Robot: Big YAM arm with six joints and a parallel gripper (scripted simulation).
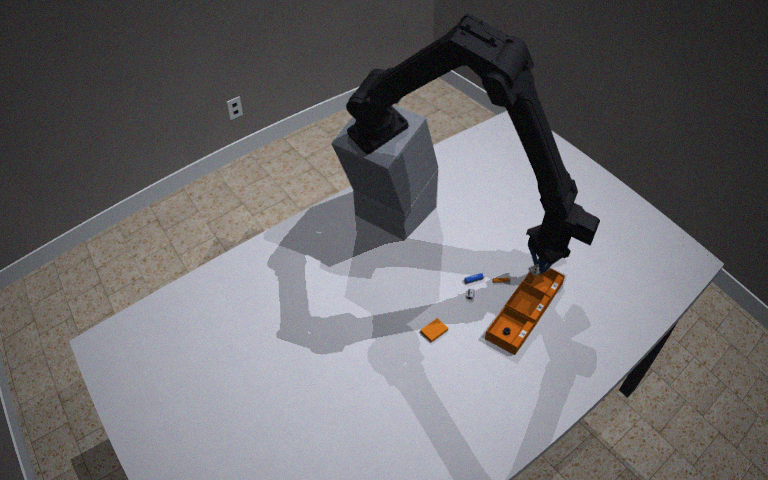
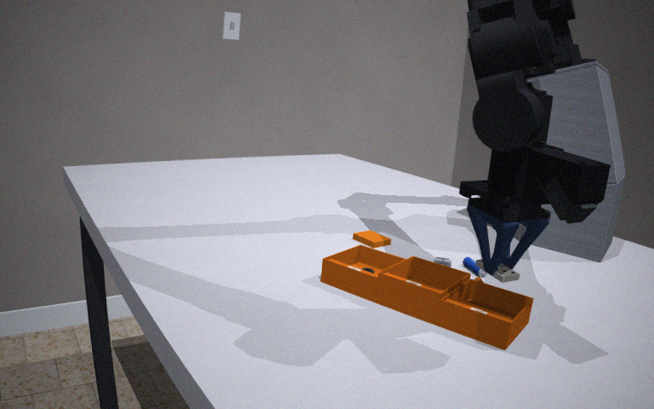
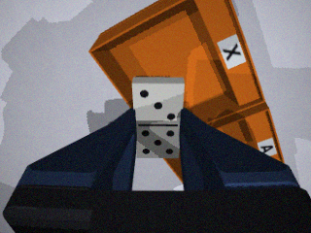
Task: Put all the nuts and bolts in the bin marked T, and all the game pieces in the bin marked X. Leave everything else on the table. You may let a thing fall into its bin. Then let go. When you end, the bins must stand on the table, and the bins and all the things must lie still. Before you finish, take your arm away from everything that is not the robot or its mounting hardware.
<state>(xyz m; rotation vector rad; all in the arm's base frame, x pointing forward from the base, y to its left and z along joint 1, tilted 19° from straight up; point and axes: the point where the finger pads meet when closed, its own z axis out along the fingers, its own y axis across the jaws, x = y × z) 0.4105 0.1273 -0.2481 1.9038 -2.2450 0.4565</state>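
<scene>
The orange three-part bin row is 70 mm to the right of my hand, 50 mm below it and 40 mm ahead of it. From my hand the other things lie so: blue battery: 120 mm to the right, 100 mm behind, 60 mm below; then small orange stick: 60 mm to the right, 60 mm below, 60 mm behind; then white domino: right at my hand.
</scene>
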